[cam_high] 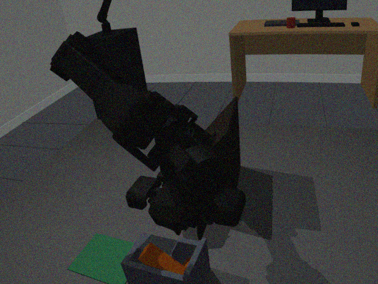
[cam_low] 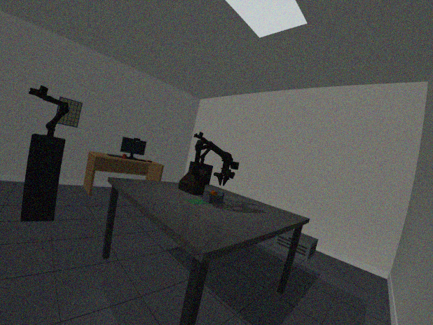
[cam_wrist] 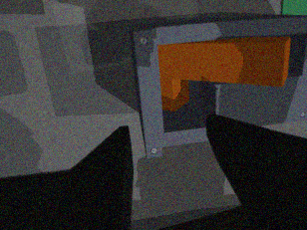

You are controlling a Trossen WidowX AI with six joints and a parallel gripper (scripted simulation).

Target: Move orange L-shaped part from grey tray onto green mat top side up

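Right now my gripper tip is 40 mm to the left of the orange L-shaped part and 100 mm above it. From my gripper tip the other things lie so: green mat: 10 mm behind, 220 mm to the right, 160 mm below.
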